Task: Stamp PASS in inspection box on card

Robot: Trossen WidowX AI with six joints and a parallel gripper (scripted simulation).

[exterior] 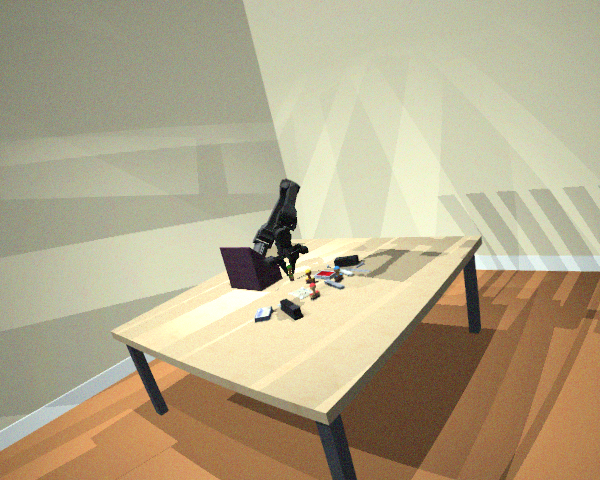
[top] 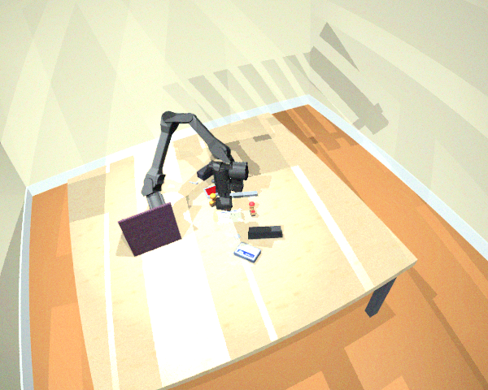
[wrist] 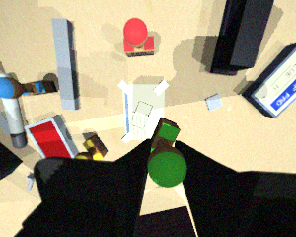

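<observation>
The grey square lies 1 cm behind my gripper tip, 10 cm to the right of it and 9 cm below it. Round my gripper tip: red-knobbed stamp: 11 cm ahead, 1 cm to the right, 7 cm below; then green-knobbed stamp: right at my gripper tip; then white inspection card: 2 cm ahead, 2 cm to the left, 10 cm below.
</observation>
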